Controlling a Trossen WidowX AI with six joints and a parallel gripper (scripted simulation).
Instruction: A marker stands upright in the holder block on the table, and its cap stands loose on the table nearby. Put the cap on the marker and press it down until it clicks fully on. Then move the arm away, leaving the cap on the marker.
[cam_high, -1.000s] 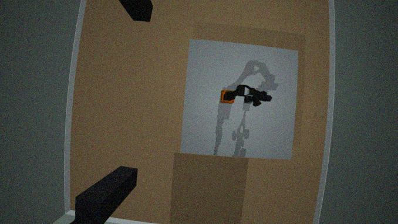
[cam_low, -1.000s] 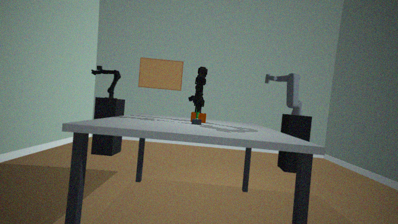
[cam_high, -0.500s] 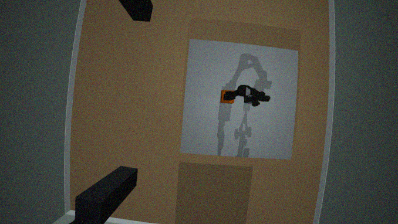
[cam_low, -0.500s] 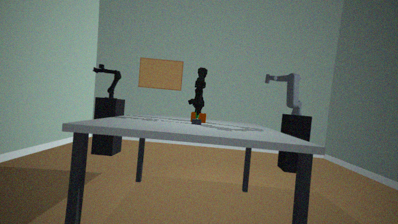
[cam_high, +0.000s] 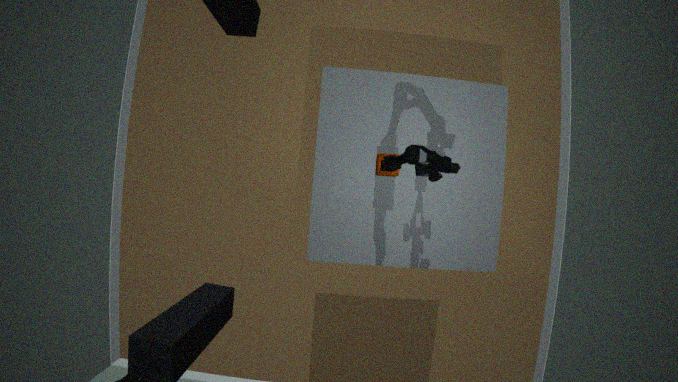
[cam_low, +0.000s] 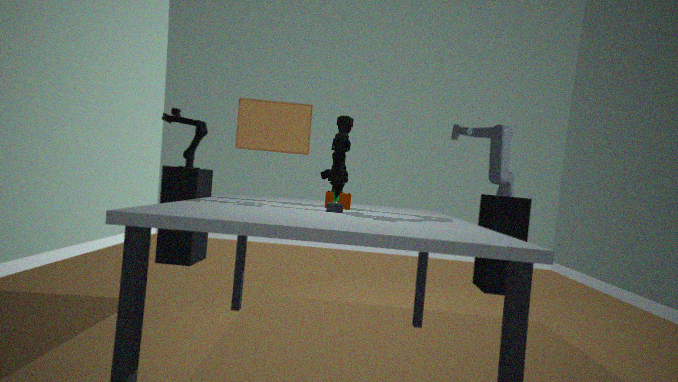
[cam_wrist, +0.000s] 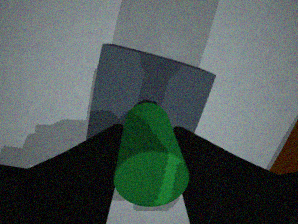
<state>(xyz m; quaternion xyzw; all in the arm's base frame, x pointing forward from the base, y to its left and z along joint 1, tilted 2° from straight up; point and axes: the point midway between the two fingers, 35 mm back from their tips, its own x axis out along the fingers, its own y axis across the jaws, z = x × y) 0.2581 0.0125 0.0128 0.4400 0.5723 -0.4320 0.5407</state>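
Right now the green cap is 10 mm above my gripper tip.
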